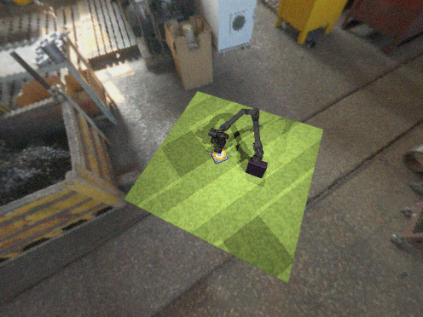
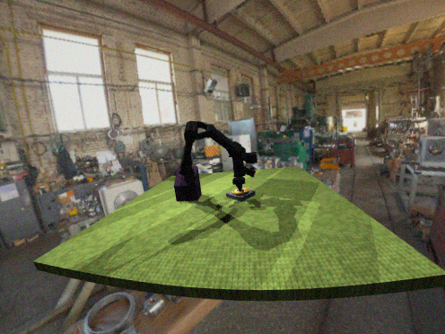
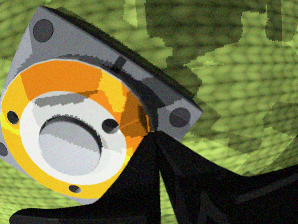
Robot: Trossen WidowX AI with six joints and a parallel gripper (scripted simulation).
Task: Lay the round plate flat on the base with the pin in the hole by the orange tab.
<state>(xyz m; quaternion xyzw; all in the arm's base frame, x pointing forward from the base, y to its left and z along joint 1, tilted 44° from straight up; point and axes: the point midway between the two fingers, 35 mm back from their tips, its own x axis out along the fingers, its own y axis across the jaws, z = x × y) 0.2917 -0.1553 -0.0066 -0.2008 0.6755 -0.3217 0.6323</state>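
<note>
Now: the round plate 10 mm ahead of my gripper tip, 30 mm to the left of it and 10 mm below it. Also, from my gripper tip: grey square base (50 mm to the left, 20 mm below).
</note>
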